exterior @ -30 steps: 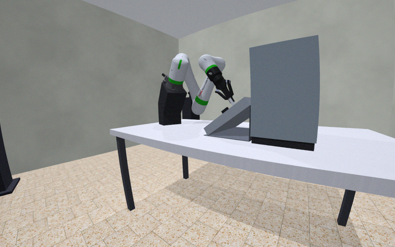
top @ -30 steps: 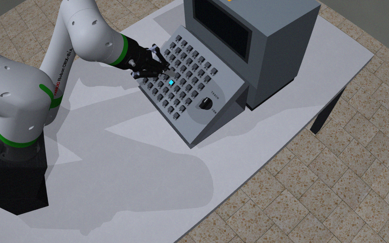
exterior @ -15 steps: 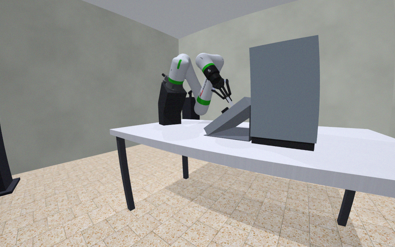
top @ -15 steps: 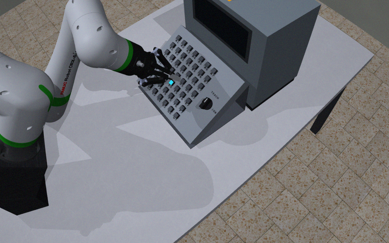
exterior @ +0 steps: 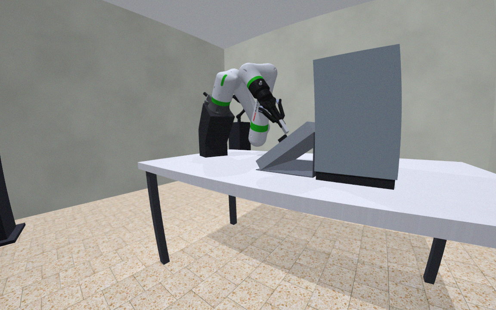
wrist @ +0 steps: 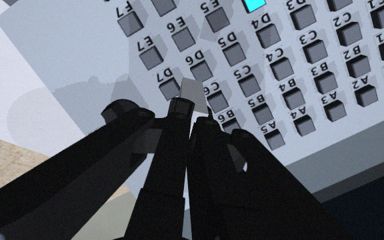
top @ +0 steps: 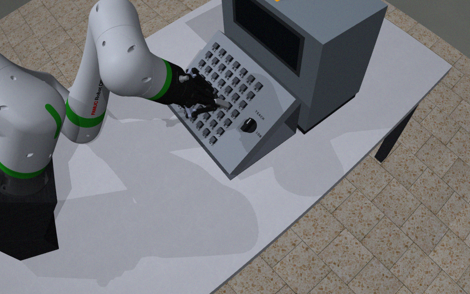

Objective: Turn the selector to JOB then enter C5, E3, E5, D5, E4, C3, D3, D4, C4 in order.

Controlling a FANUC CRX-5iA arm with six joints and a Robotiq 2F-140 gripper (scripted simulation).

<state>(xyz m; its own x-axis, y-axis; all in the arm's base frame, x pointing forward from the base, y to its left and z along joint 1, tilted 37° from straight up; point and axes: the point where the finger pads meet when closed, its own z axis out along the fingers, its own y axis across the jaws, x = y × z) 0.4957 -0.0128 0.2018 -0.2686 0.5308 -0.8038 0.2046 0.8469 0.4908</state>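
Right now the black selector knob is 8 cm to the right of my hand, 5 cm below it and 5 cm ahead of it. Also, from my hand: key C4 (9 cm to the left, 7 cm ahead, 5 cm below); key D7 (6 cm below, 4 cm ahead, 2 cm to the right); key C7 (7 cm ahead, 5 cm below, 2 cm to the right).
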